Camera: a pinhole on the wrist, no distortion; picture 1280 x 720 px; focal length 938.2 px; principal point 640.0 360.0 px. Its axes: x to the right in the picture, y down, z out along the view. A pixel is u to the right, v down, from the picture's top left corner.
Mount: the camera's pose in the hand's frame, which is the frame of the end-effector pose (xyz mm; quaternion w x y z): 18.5 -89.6 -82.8 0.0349 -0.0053 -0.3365 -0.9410
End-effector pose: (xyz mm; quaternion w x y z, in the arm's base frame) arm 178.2 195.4 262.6 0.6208 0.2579 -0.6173 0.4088
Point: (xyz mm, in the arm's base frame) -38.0 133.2 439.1
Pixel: 177.7 437.4
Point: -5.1 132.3 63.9
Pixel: 1214.2 169.4
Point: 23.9 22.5 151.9
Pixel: 1058.1 554.4
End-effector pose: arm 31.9 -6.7 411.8 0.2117 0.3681 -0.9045 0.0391
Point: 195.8 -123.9 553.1
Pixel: behind the camera
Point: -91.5 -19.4 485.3
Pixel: outside the picture
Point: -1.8 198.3 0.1
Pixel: 1231.9 502.0
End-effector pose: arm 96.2 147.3 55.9 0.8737 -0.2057 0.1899 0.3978
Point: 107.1 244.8 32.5
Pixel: 300.6 178.9
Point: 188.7 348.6 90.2
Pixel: 114.0 556.4
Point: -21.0 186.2 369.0
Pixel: 1224.8 615.2
